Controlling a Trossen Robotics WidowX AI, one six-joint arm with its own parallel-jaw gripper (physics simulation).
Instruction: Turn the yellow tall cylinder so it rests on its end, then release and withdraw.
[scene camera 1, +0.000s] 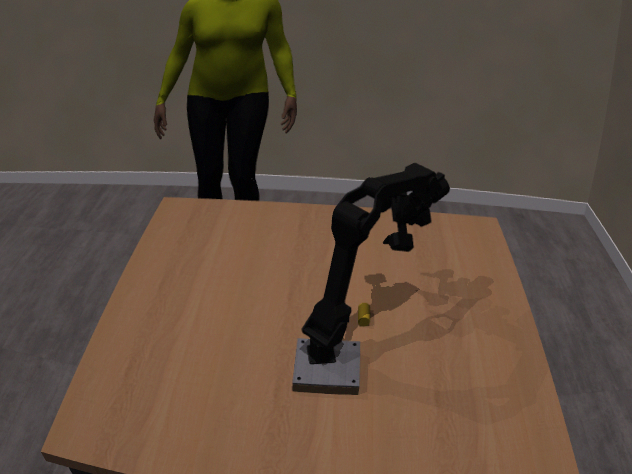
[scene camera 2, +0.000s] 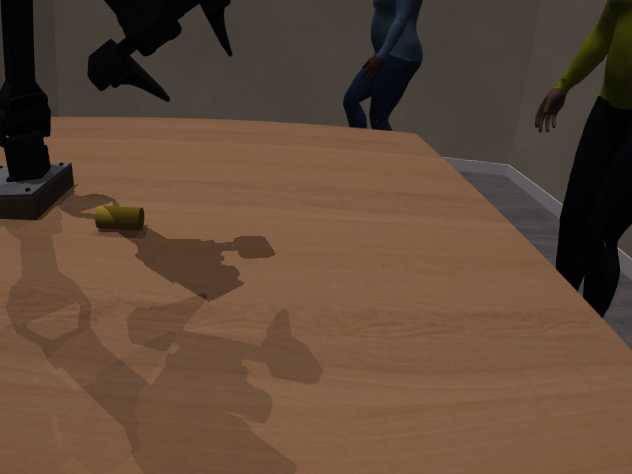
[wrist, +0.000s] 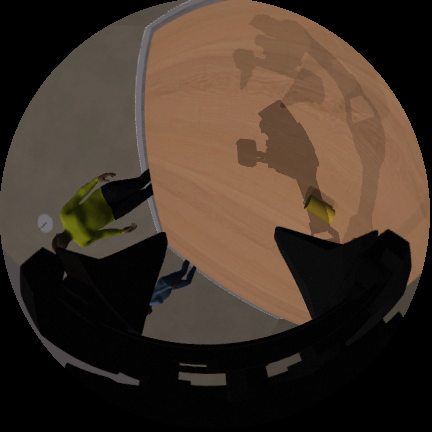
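Observation:
The yellow cylinder (scene camera 1: 363, 314) (scene camera 2: 119, 217) (wrist: 320, 209) lies on its side on the wooden table, close to the arm's base. In scene camera 2 its long side runs left to right. My gripper (scene camera 2: 199, 77) (wrist: 221, 235) is open, with its two black fingers wide apart and nothing between them. It hangs high above the table, well apart from the cylinder. In the wrist view the cylinder shows beyond the tip of the right finger. In scene camera 1 one of the fingers is hard to make out against the dark arm.
The arm's grey base plate (scene camera 1: 326, 375) (scene camera 2: 56, 183) stands on the table (scene camera 1: 204, 306) (scene camera 2: 408, 204) (wrist: 200, 125) beside the cylinder. Shadows of the arm fall across the table. A person in a yellow top (scene camera 1: 229, 56) (wrist: 87, 215) and one in blue (scene camera 2: 395, 35) stand beyond the table.

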